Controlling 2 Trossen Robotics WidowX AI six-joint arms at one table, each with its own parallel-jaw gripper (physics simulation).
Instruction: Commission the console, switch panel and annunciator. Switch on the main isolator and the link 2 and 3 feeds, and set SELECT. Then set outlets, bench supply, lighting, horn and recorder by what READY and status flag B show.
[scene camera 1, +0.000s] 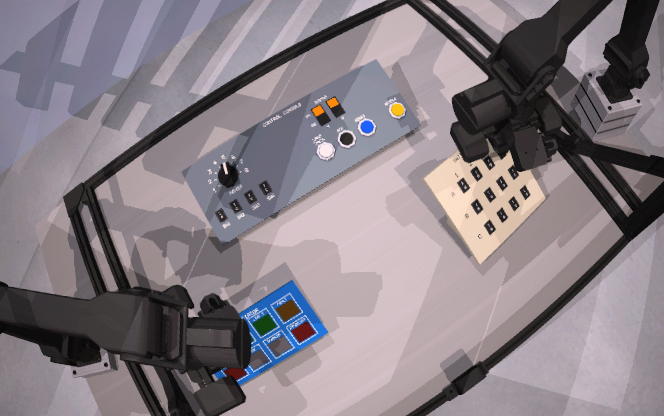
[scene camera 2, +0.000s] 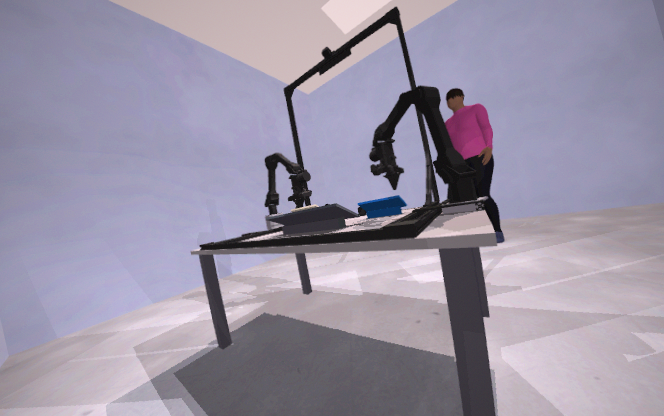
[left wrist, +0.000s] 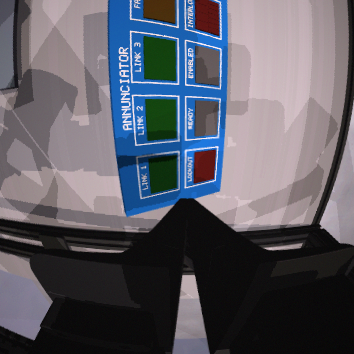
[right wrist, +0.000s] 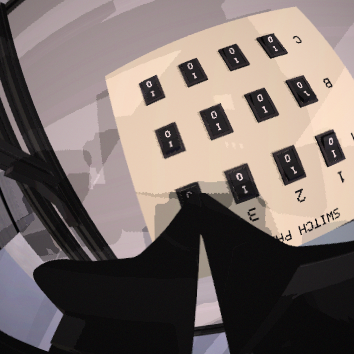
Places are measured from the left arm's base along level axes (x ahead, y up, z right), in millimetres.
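Pixels of known places: left gripper, between the fingertips: (scene camera 2: 394, 189) (left wrist: 185, 204); right gripper, between the fingertips: (scene camera 1: 500, 153) (right wrist: 197, 199); left arm's base, origin of its link: (scene camera 1: 86, 348) (scene camera 2: 464, 200); right arm's base, origin of its link: (scene camera 1: 614, 88) (scene camera 2: 273, 214).
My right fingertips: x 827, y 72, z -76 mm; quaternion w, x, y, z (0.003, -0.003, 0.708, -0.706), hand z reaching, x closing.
For each thing: its middle in the pictures, then the offset to it from my right fingertips. "spot": a spot on its surface instead.
- grey control console, a spot on its surface: (scene camera 1: 295, 150) spot: dy -36, dx -319, dz -145 mm
- black SELECT knob, middle of its body: (scene camera 1: 227, 175) dy -17, dx -442, dz -133 mm
- cream switch panel, middle of its body: (right wrist: 243, 134) (scene camera 1: 480, 189) dy -55, dx -45, dz +28 mm
- blue annunciator, middle of its body: (left wrist: 163, 93) (scene camera 1: 258, 335) (scene camera 2: 381, 209) dy -66, dx -471, dz +135 mm
The grey control console (scene camera 1: 295, 150) (scene camera 2: 315, 215) has a black SELECT knob (scene camera 1: 228, 175), its white mark between 4 and 5 or near 5, four small black switches, two orange-and-black rockers and several round buttons. The cream switch panel (scene camera 1: 457, 215) (right wrist: 135, 165) carries rows A, B and C of black rockers. My right gripper (right wrist: 197, 199) (scene camera 2: 307, 204) is shut and empty, its tips over the row A rocker past 3, partly hiding it. The blue annunciator (scene camera 1: 320, 325) (scene camera 2: 382, 206) (left wrist: 120, 175) shows dark grey READY and ENABLED windows. My left gripper (left wrist: 185, 204) (scene camera 2: 395, 187) is shut and empty, above its LOCKOUT end.
A black frame (scene camera 1: 240, 82) (scene camera 2: 320, 242) edges the table (scene camera 2: 465, 237). An overhead black frame (scene camera 2: 292, 125) stands behind it. A person in pink (scene camera 2: 470, 132) stands beyond the table. In scene camera 1 the left arm covers part of the annunciator and the right arm covers the switch panel's upper corner.
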